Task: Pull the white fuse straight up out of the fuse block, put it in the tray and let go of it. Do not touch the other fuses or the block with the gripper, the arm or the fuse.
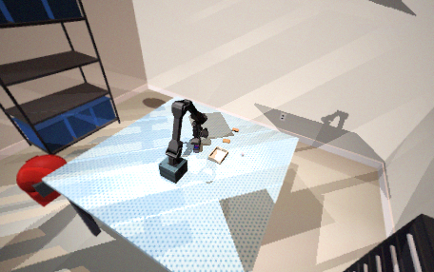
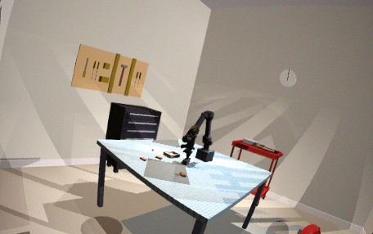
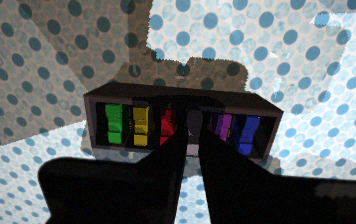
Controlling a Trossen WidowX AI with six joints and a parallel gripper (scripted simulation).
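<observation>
Right now my gripper tip is 2 cm short of the red fuse, 1 cm to the right of it and 2 cm above it. The rest, counted from my gripper tip: purple fuse: 2 cm behind, 1 cm to the right, 2 cm below; then white fuse: 1 cm below; then yellow fuse: 3 cm ahead, 1 cm to the left, 2 cm below.
</observation>
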